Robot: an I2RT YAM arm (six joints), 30 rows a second.
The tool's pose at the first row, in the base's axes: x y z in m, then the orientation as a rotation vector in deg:
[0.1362 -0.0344 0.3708 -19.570 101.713 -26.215]
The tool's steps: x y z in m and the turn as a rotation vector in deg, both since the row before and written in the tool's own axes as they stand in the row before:
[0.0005 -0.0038 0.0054 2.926 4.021 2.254]
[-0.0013 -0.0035 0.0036 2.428 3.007 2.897]
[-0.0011 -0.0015 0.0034 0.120 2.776 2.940]
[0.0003 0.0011 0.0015 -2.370 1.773 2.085]
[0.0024 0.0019 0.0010 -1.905 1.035 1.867]
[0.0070 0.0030 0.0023 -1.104 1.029 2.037]
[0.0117 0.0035 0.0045 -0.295 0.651 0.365]
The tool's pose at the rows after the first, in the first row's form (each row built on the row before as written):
[0.1413 -0.0387 0.3710 -14.725 104.954 -28.139]
[0.1449 -0.0420 0.3728 -9.739 107.264 -28.932]
[0.1482 -0.0438 0.3734 -6.238 109.903 -27.477]
[0.1496 -0.0433 0.3722 -5.373 112.160 -24.035]
[0.1497 -0.0424 0.3691 -4.557 113.535 -21.064]
[0.1491 -0.0416 0.3612 -3.057 114.699 -18.753]
[0.1483 -0.0413 0.3482 -2.776 115.382 -18.279]

